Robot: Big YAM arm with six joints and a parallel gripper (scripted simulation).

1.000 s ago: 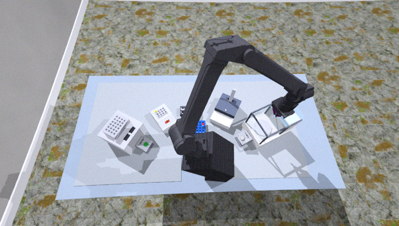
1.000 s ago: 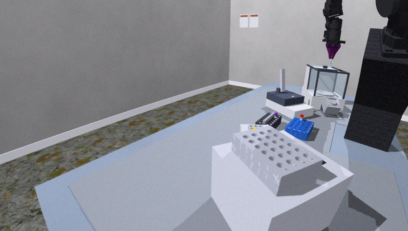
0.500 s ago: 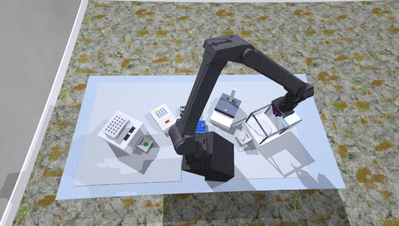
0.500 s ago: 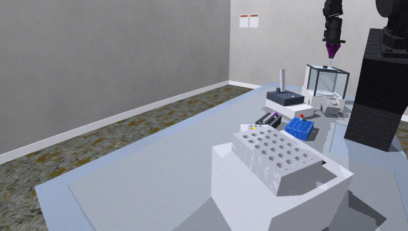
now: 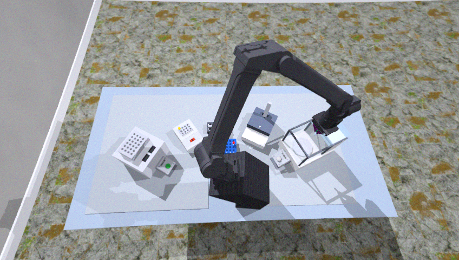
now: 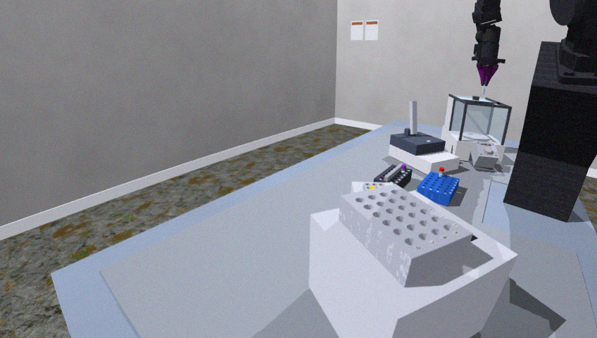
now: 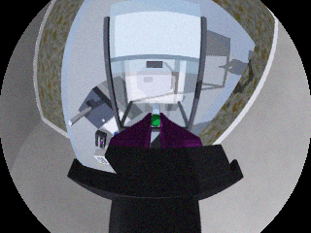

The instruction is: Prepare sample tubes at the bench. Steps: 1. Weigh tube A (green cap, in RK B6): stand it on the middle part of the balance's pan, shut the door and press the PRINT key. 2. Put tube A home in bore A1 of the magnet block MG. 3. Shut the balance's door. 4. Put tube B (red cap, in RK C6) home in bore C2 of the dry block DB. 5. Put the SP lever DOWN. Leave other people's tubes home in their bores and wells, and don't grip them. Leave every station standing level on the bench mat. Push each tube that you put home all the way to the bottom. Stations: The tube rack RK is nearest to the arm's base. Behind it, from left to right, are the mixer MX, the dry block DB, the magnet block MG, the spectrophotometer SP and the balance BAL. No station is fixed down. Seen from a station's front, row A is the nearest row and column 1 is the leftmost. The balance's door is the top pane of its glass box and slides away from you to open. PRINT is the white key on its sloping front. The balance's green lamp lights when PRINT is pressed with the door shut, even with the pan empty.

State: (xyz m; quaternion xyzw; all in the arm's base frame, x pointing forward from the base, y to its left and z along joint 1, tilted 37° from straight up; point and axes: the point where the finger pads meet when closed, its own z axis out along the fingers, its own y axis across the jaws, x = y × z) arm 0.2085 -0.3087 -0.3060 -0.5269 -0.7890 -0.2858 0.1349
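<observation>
Right now the round pan is 20 cm below my hand. From my hand the other things lie so: balance door (8 cm to the right, 7 cm below, 4 cm ahead); white print key (21 cm below, 14 cm to the left, 6 cm behind); SP lever (20 cm ahead, 18 cm to the left, 13 cm below).
</observation>
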